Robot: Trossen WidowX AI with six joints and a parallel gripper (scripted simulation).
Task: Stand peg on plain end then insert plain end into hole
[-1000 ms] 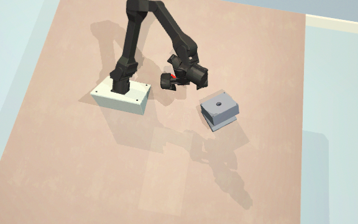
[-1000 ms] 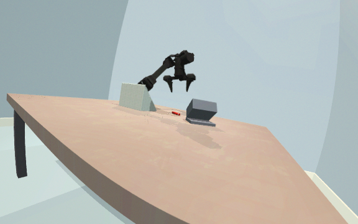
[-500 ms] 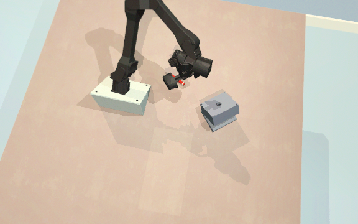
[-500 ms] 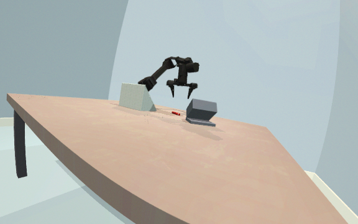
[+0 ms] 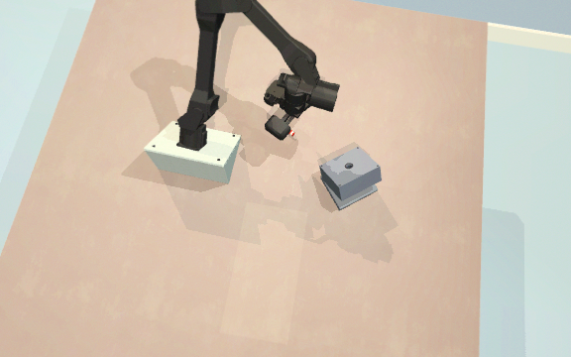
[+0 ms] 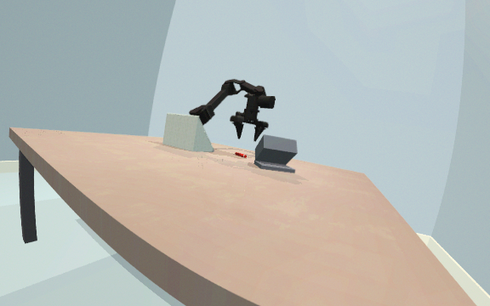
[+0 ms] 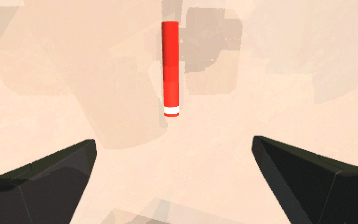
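Now: the red peg 80 mm below my gripper tip, 10 mm to the left of it and 10 mm behind it. The rest, counted from my gripper tip: grey sloped panel: 200 mm ahead, 100 mm to the right, 20 mm below.
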